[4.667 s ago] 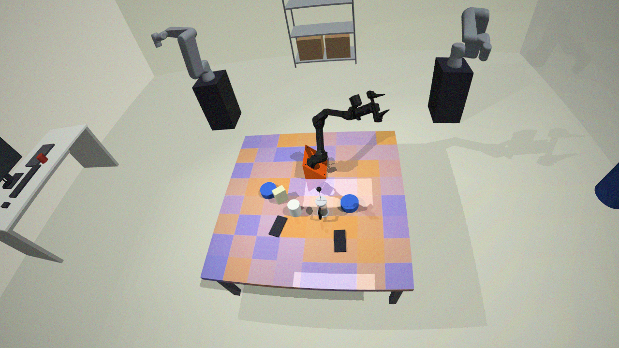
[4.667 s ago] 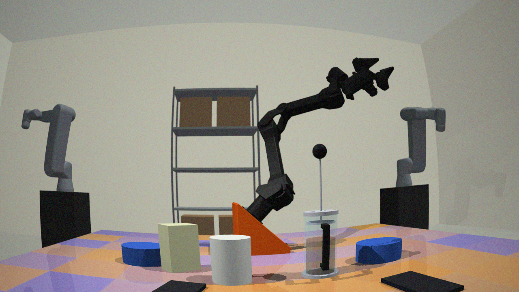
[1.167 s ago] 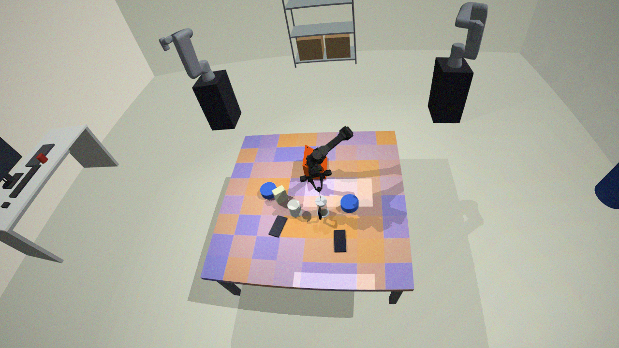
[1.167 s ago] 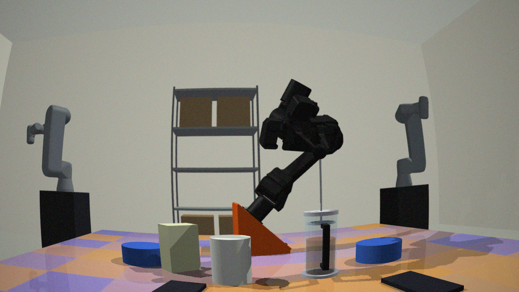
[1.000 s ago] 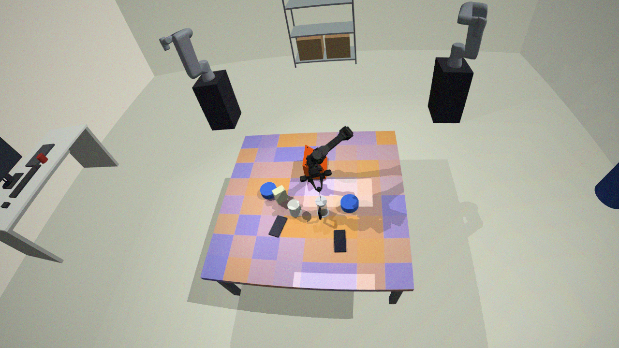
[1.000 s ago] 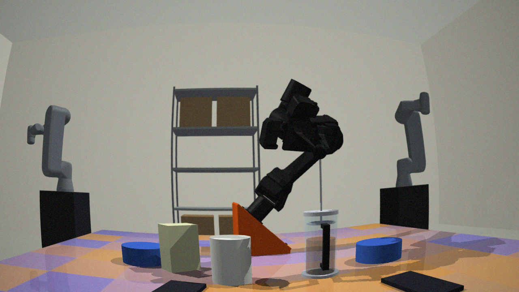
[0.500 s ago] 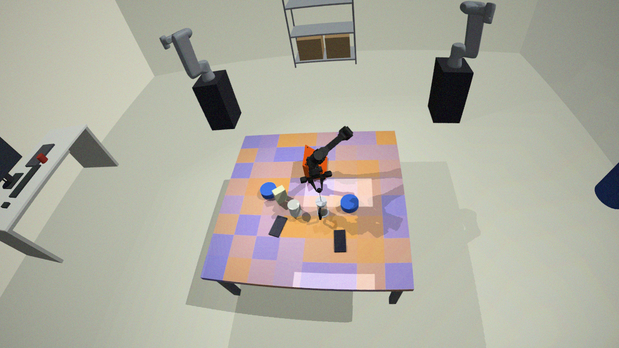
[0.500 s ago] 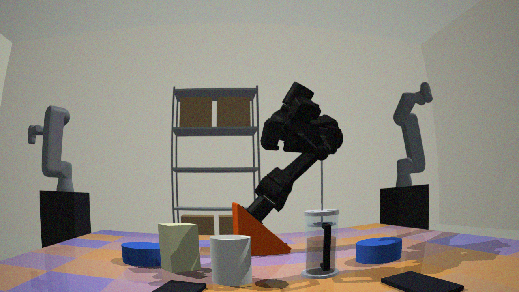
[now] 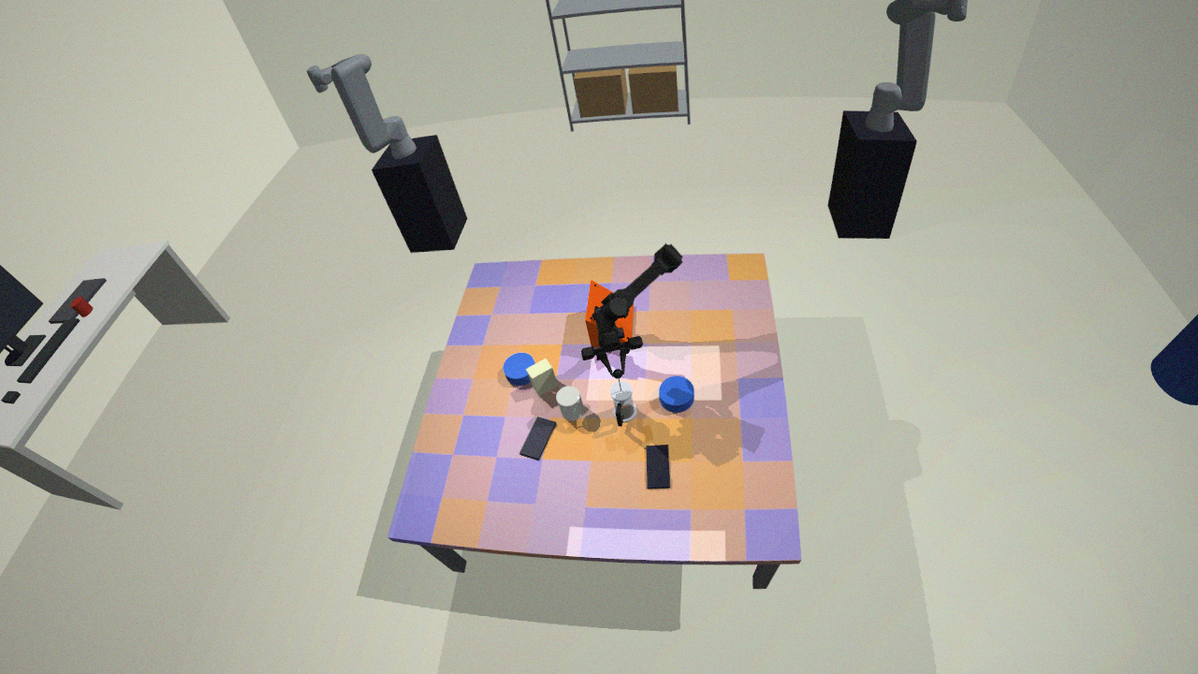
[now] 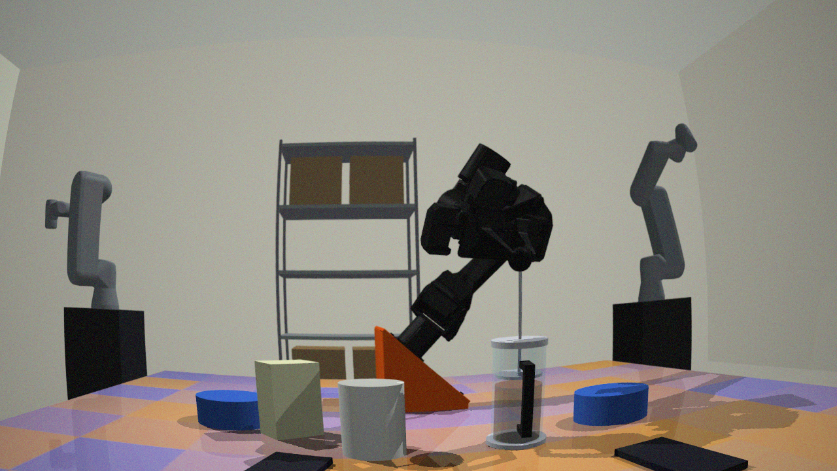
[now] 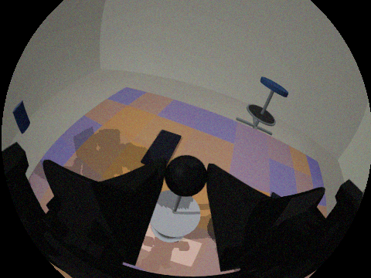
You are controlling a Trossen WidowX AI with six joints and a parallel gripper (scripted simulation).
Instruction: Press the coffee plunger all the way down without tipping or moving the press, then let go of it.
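Now: the coffee press 10 mm to the right of my gripper tip and 120 mm below it.
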